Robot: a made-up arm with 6 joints.
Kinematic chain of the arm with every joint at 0, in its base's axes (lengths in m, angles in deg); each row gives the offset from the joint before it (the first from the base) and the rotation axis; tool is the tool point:
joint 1: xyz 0 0 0.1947 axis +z
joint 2: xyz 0 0.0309 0 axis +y
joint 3: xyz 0 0 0.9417 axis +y
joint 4: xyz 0 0 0.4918 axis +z
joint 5: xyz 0 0 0 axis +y
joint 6: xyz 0 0 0.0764 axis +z
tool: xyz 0 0 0
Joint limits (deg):
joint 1: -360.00..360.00
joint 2: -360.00..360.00
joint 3: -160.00..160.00
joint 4: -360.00..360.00
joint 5: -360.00..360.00
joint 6: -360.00..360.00
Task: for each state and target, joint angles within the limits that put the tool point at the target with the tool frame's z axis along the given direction. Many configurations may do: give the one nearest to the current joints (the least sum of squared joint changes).
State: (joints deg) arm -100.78 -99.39 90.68 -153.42 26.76 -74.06
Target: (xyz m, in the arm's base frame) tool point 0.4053 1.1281 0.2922 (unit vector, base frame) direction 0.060 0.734 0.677
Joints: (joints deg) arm -108.95 -112.61 78.65 -139.64 16.28 -74.06
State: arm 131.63 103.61 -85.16 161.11 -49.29 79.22
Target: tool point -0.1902 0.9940 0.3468 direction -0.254 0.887 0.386
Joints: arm 98.57 112.72 -104.22 187.99 -58.87 79.22
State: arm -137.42 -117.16 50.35 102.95 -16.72 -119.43
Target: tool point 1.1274 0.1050 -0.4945 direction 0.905 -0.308 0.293
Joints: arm -171.41 -142.37 56.36 62.05 29.85 -119.43
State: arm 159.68 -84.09 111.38 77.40 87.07 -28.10
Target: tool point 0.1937 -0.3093 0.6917 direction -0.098 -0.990 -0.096
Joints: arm 136.49 -57.99 147.39 83.50 127.73 -28.10
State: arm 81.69 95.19 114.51 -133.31 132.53 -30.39
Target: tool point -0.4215 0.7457 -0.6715 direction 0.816 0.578 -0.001
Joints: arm 122.52 113.43 68.01 -92.80 90.01 -30.39
